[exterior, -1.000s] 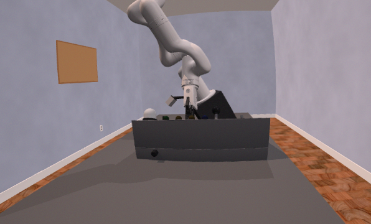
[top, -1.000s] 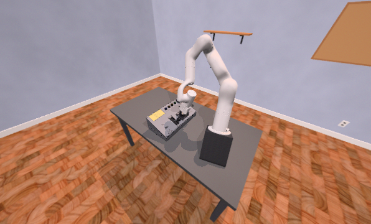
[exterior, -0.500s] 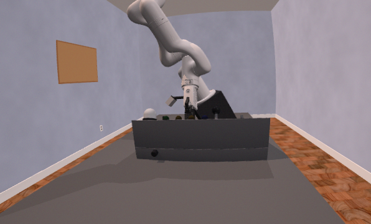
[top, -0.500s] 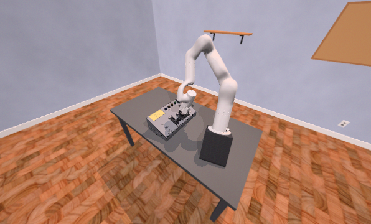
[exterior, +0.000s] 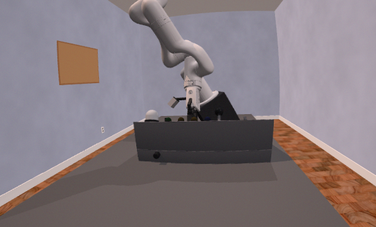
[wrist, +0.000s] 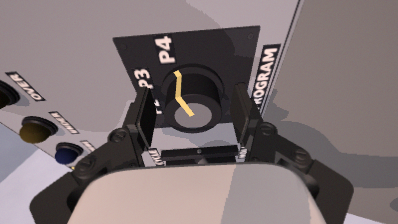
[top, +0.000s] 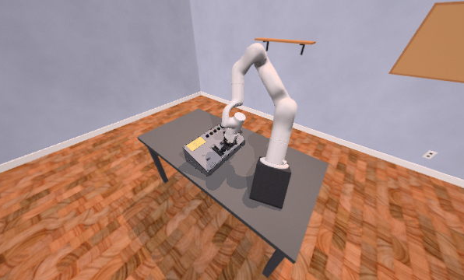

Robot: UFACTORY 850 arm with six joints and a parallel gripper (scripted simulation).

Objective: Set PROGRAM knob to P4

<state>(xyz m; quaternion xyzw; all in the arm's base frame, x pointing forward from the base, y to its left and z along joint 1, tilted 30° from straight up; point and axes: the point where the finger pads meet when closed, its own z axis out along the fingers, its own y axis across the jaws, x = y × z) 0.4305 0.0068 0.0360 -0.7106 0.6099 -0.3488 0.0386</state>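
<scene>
Right now my hand is 30 mm short of the grey console, 60 mm to the right of it and 30 mm above it. From my hand the other things lie so: mode knob 10 mm ahead, 120 mm to the right; then black ball-ended lever 30 mm behind, 120 mm to the left, 10 mm above; then check toggle 20 mm behind, 240 mm to the left, 10 mm below.
</scene>
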